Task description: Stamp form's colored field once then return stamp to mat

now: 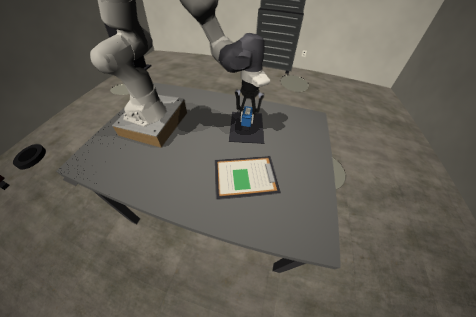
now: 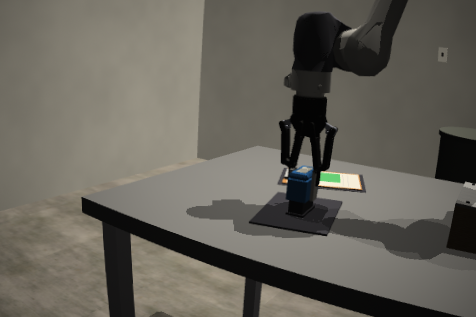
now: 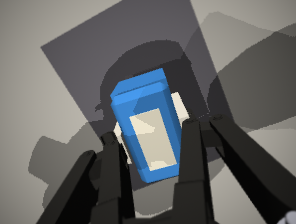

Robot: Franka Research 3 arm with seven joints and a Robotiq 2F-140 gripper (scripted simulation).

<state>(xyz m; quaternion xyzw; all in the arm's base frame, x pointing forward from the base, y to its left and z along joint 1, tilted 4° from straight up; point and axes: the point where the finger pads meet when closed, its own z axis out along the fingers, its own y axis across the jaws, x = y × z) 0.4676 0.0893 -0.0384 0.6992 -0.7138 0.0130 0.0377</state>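
Right now my hand is 20 mm above the blue stamp. Also, from my hand: form: 300 mm to the right, 60 mm below, 50 mm ahead; dark mat: 70 mm below.
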